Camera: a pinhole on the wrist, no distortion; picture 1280 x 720 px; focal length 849.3 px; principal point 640.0 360.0 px. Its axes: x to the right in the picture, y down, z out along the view. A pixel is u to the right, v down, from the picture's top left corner.
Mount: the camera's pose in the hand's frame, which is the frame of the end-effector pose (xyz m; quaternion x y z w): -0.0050 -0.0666 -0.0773 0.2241 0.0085 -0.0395 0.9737
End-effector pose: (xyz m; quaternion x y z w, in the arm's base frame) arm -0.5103 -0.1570 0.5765 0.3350 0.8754 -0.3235 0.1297
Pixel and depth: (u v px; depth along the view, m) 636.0 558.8 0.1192
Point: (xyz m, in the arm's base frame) -0.5701 -0.2393 0.5911
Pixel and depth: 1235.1 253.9 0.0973
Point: -0.6400 -0.1984 0.6070
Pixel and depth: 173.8 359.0 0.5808
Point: -0.4652 -0.7859 0.5179
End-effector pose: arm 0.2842 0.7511 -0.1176 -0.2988 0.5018 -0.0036 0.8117
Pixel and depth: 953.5 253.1 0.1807
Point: 0.4236 0.6278 -0.0592
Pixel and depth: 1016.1 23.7 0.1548
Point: 0.3970 0.5896 -0.0595
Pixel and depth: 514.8 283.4 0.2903
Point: 0.4642 0.6745 0.0829
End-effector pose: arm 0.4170 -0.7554 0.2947 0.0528 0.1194 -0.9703 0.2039
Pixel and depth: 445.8 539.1 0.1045
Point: 0.4032 -0.6712 0.3441
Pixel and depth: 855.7 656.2 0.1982
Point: 0.3252 -0.7232 0.4320
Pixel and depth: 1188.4 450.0 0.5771
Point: -0.0642 -0.7540 0.7400
